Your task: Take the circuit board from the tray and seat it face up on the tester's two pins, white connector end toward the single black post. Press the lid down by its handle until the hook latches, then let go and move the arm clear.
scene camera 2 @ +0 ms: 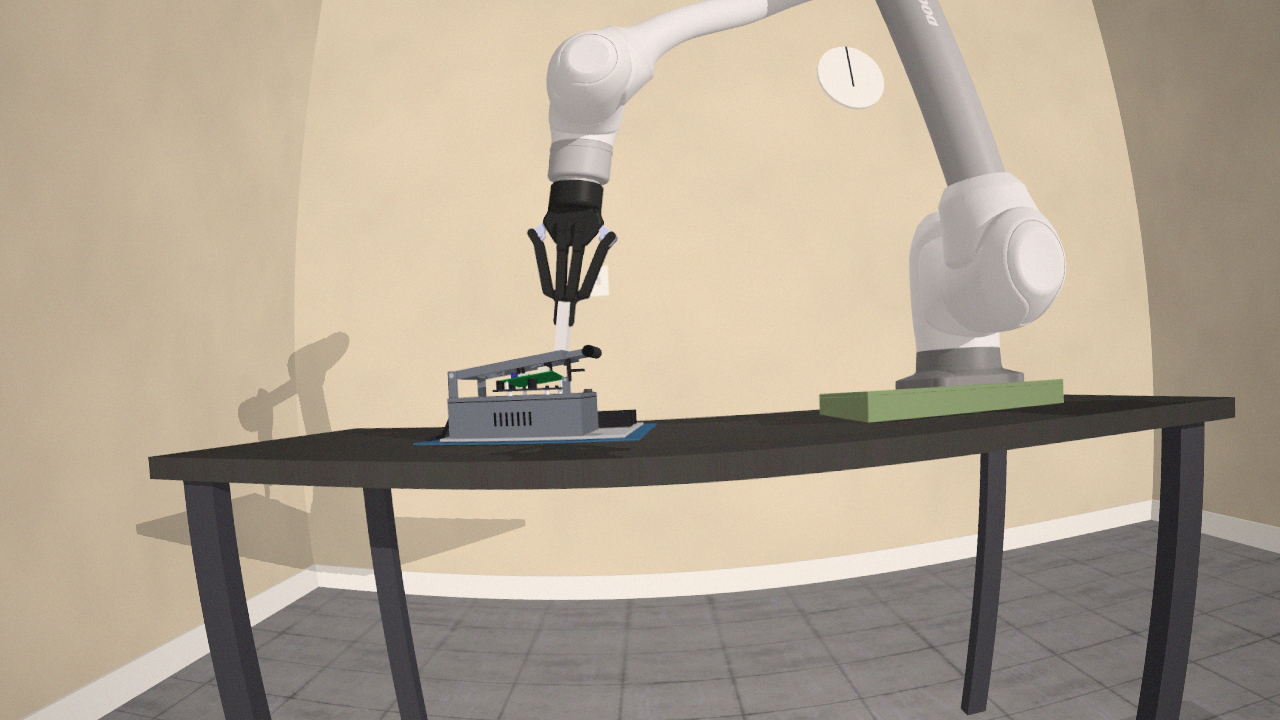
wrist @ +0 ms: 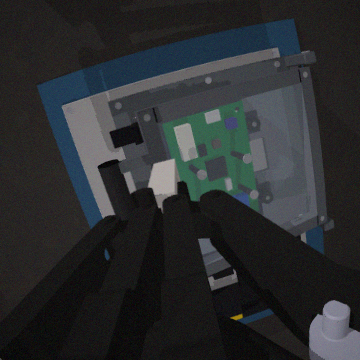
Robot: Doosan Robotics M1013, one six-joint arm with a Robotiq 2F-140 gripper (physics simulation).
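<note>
The grey tester (scene camera 2: 523,418) stands on the table with its lid (scene camera 2: 501,362) (wrist: 210,102) tilted partly open, sloping up toward the black handle (scene camera 2: 591,351) (wrist: 116,187). The green circuit board (scene camera 2: 534,380) (wrist: 220,135) is inside, under the lid's clear window. It looks tilted in the scene view. Its component side and white connector (wrist: 186,142) face up; how it meets the pins is hidden. My gripper (scene camera 2: 563,313) (wrist: 168,177) is shut, pointing down above the handle end. A white piece (scene camera 2: 562,328) (wrist: 164,177) shows at its fingertips, reaching down near the lid frame beside the handle.
The tester's pale base plate (wrist: 85,125) lies on a blue mat (scene camera 2: 648,431) (wrist: 165,55). A black block (scene camera 2: 617,417) is beside the tester on the handle side. The arm's base stands on a green plinth (scene camera 2: 948,402) on the dark table (scene camera 2: 742,447).
</note>
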